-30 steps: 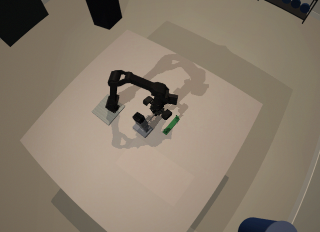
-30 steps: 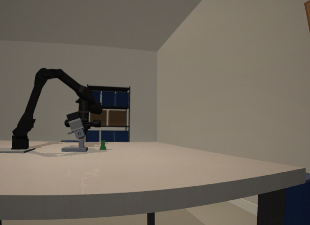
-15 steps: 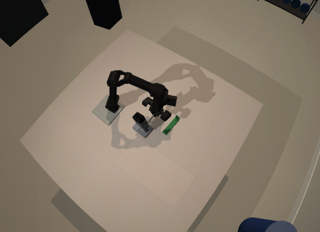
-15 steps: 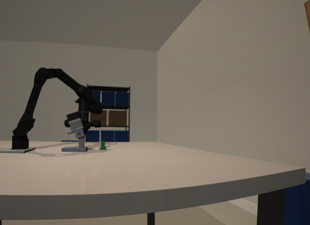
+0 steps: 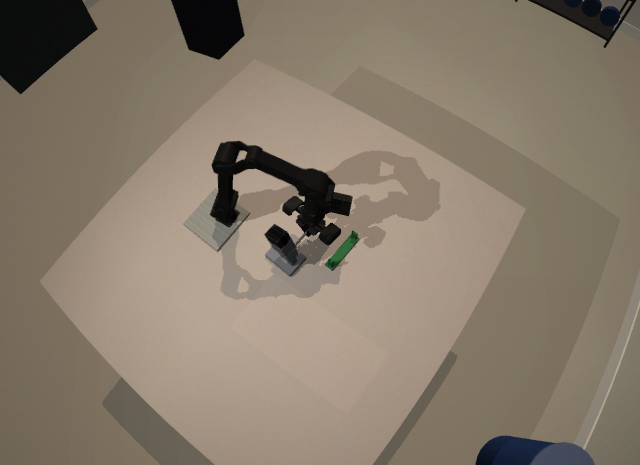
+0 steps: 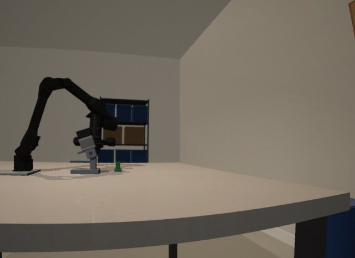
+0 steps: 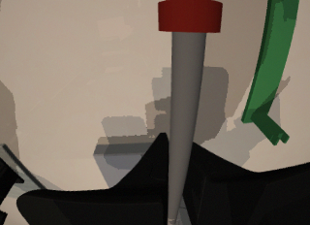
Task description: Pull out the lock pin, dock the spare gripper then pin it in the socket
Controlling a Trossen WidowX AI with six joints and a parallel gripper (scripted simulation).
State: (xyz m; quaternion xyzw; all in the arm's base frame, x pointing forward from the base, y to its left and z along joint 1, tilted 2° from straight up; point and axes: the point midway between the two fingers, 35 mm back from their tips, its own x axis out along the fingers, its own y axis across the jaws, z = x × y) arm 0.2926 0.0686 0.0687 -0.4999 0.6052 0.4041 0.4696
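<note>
The grey mount lies 3 cm behind my gripper tip and 9 cm to the right of it. Also, from my gripper tip: green cradle: 11 cm ahead, 2 cm to the left, 2 cm below; then spare gripper: 3 cm behind, 9 cm to the right, 8 cm above.
</note>
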